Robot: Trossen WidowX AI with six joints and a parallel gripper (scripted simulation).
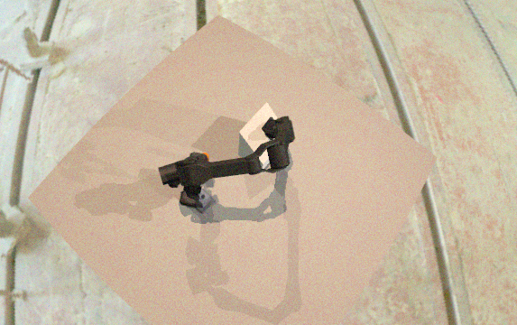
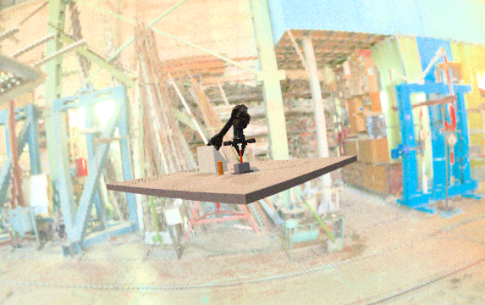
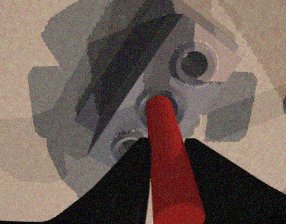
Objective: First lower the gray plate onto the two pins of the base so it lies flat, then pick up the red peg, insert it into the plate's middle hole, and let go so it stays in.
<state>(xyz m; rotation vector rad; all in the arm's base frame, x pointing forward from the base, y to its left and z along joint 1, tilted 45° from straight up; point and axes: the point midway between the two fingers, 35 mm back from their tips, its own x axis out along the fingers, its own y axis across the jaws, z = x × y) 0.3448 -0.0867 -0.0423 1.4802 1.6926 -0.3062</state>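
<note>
Right now my gripper tip is right at the red peg. From my gripper tip the other things lie so: gray plate 5 cm below; then orange cylinder 12 cm behind, 5 cm to the right, 6 cm below; then base 9 cm below.
</note>
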